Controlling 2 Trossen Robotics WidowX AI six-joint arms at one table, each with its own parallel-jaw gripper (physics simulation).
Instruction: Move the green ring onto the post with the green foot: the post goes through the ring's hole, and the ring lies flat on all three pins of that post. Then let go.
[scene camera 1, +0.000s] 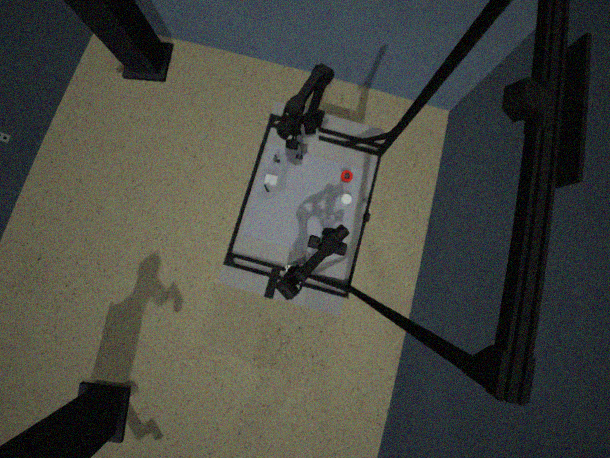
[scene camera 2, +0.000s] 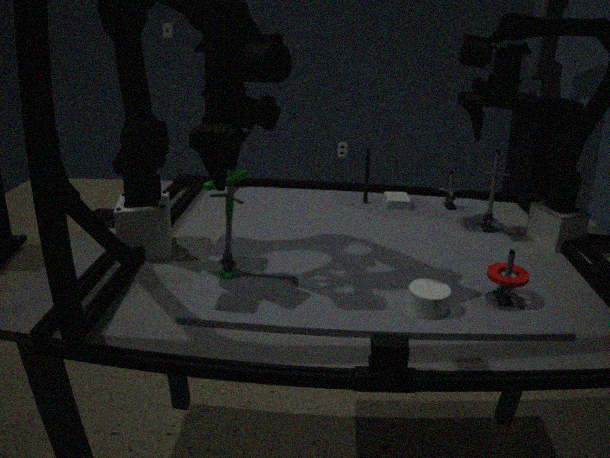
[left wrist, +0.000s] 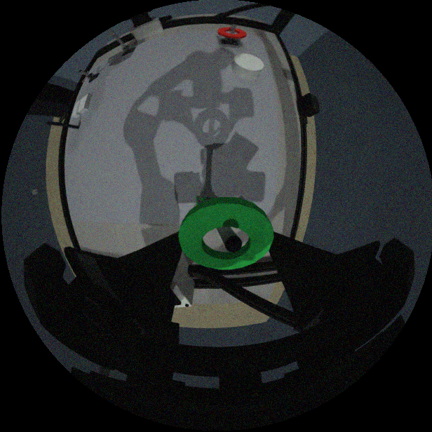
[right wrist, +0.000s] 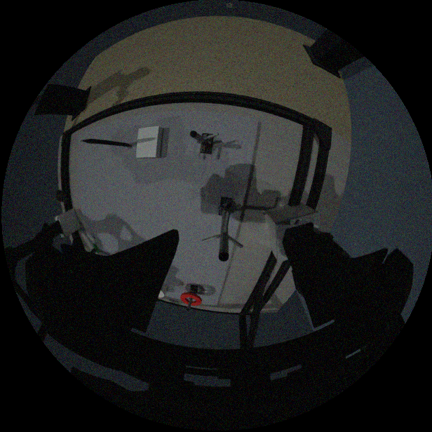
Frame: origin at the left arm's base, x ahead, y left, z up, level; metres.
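Where they show: left gripper, fingertip midpoint: (scene camera 2: 225, 184); right gripper, fingertip midpoint: (scene camera 1: 294, 140) (scene camera 2: 496, 143); left arm's base, origin of the base link: (scene camera 2: 142, 201); right arm's base, origin of the base link: (scene camera 1: 310, 129) (scene camera 2: 560, 207).
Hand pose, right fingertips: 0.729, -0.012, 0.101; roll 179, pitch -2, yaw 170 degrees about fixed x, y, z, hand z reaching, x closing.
Note:
Things, the pixels of their centre, and the offset from my right fingertips, as dx, dy, dz. "pt": a spot on its surface instead.
- green ring, body centre: (scene camera 2: 226, 179) -0.579, -0.157, -0.017
- post with the green foot, surface spot: (scene camera 2: 228, 240) pt -0.577, -0.150, -0.121
- tall grey post, surface spot: (scene camera 2: 492, 192) pt -0.014, -0.032, -0.101
- red ring, surface spot: (scene camera 2: 508, 274) (scene camera 1: 347, 176) pt -0.157, -0.316, -0.137
- white round block, body centre: (scene camera 2: 428, 298) (scene camera 1: 345, 199) -0.293, -0.306, -0.169
- white box, body centre: (scene camera 2: 397, 200) (scene camera 1: 271, 179) -0.159, +0.149, -0.177
- thin dark rod, body centre: (scene camera 2: 366, 174) -0.232, +0.170, -0.117
- small post, surface spot: (scene camera 2: 450, 192) pt -0.041, +0.103, -0.146
My left gripper (scene camera 2: 220, 182) (left wrist: 225, 237) is shut on the green ring (scene camera 2: 237, 176) (left wrist: 192, 235). It holds the ring at the upper end of the post with the green foot (scene camera 2: 228, 240), above that post's pins. In the left wrist view the post's dark tip (left wrist: 233, 243) shows inside the ring's hole, toward its lower right part. The fingertips hide part of the ring in scene camera 2, so how far the post passes through is unclear. My right gripper (right wrist: 232, 236) is open and empty, high above the other side of the table, near a tall grey post (right wrist: 225, 220) (scene camera 2: 492, 192).
A red ring (scene camera 1: 346, 176) (scene camera 2: 508, 274) (left wrist: 232, 33) (right wrist: 191, 299) sits on a short post. A white round block (scene camera 1: 346, 199) (scene camera 2: 430, 300) (left wrist: 248, 65) stands near it. A white box (scene camera 2: 398, 200) (right wrist: 149, 142), a thin dark rod (scene camera 2: 367, 175) and a small post (scene camera 2: 450, 192) stand farther back.

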